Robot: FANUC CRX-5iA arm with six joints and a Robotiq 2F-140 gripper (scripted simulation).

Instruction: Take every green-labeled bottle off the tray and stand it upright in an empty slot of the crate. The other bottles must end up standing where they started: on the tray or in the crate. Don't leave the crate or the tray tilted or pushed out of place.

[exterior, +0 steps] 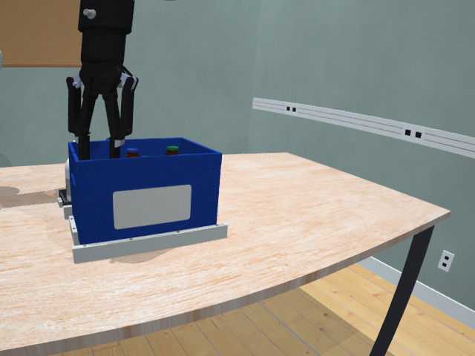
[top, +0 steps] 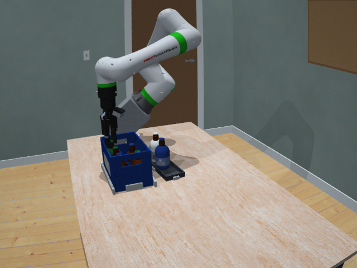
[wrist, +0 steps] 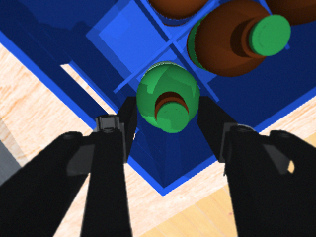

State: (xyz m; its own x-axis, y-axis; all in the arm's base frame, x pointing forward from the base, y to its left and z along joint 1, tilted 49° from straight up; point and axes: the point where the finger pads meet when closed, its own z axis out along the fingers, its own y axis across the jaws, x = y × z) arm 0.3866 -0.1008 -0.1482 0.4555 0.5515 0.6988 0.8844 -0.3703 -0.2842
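Now: the green-labeled bottle 8 cm below my hand. Also, from my hand: white-labeled bottle (7 cm behind, 23 cm to the left, 8 cm below); then blue-labeled bottle (2 cm ahead, 25 cm to the left, 8 cm below); then blue crate (8 cm ahead, 6 cm to the left, 9 cm below).
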